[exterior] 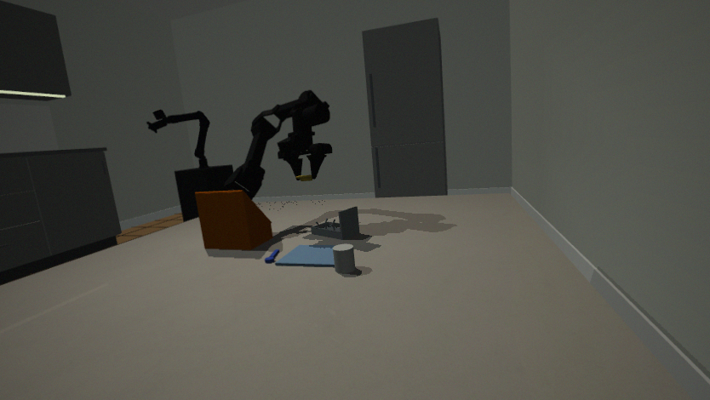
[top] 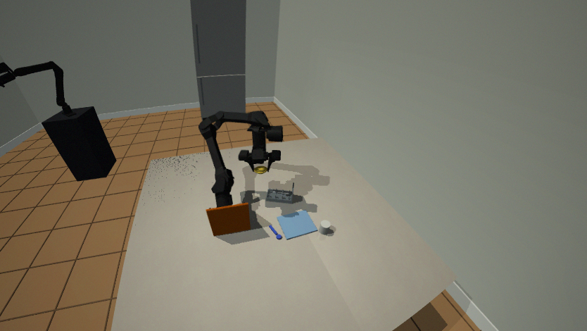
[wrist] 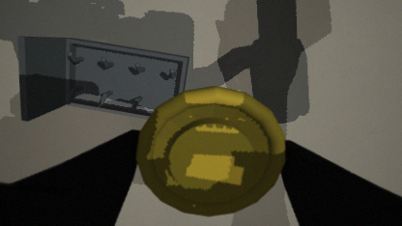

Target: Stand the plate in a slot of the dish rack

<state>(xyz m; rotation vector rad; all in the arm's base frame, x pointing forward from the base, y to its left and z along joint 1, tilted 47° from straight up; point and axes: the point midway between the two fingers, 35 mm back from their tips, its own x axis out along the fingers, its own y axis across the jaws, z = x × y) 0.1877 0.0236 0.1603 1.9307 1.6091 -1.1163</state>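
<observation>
Now: the grey dish rack 140 mm below my gripper tip, 90 mm ahead of it and 30 mm to the right of it. The rest, counted from my gripper tip: yellow plate 10 mm above; then blue mat 220 mm to the right, 160 mm below, 110 mm ahead; then small blue spoon 240 mm to the right, 160 mm below, 10 mm ahead.
</observation>
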